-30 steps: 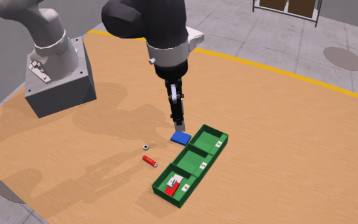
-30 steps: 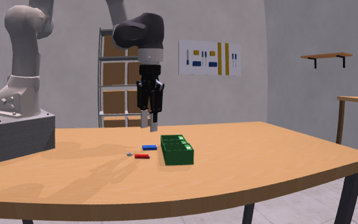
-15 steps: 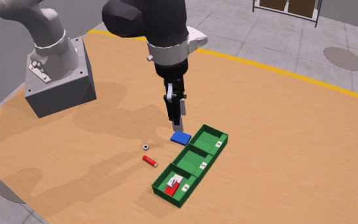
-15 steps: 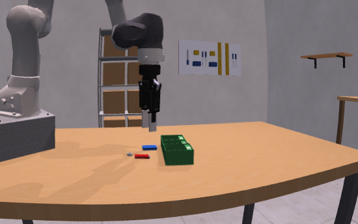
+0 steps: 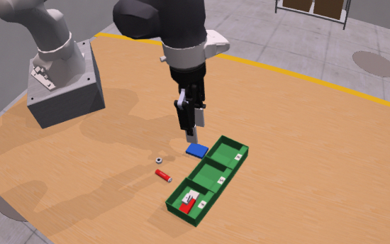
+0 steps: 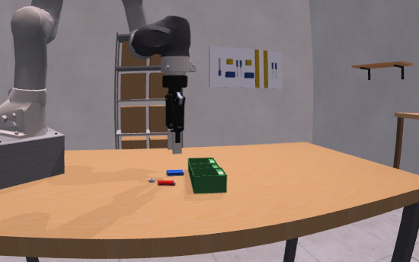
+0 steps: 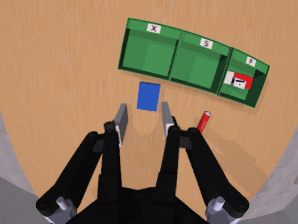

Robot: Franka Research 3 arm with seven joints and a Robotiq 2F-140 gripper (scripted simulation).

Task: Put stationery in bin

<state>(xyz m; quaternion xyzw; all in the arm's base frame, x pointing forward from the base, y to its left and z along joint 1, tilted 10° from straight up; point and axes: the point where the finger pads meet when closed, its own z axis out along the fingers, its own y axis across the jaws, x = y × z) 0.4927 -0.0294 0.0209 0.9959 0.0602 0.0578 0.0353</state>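
Now: hand 10 cm above the flat blue block. From my hand the other things lie so: red cylinder: 4 cm behind, 11 cm to the right, 10 cm below; then metal nut: 8 cm behind, 7 cm to the right, 10 cm below; then green three-compartment bin: 7 cm ahead, 8 cm to the right, 8 cm below.
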